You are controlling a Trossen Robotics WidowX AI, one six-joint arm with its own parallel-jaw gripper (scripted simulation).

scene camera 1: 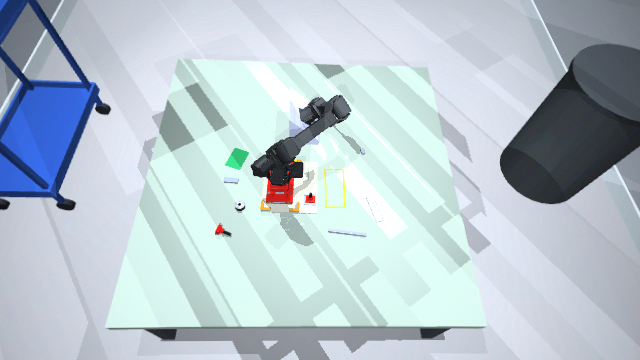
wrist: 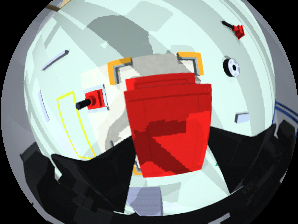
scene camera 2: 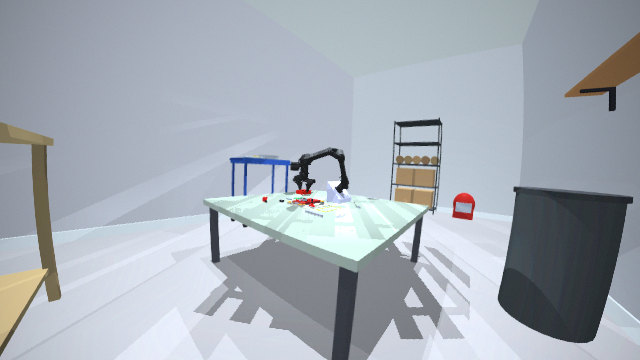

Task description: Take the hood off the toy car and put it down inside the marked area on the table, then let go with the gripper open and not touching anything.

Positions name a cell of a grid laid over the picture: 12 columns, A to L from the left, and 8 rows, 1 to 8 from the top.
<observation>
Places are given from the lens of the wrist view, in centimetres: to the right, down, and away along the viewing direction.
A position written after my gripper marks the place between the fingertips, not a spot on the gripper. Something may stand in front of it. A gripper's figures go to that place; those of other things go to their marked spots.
my gripper (wrist: G5): 2, 2, 10
red hood (wrist: G5): 2, 1, 8
</observation>
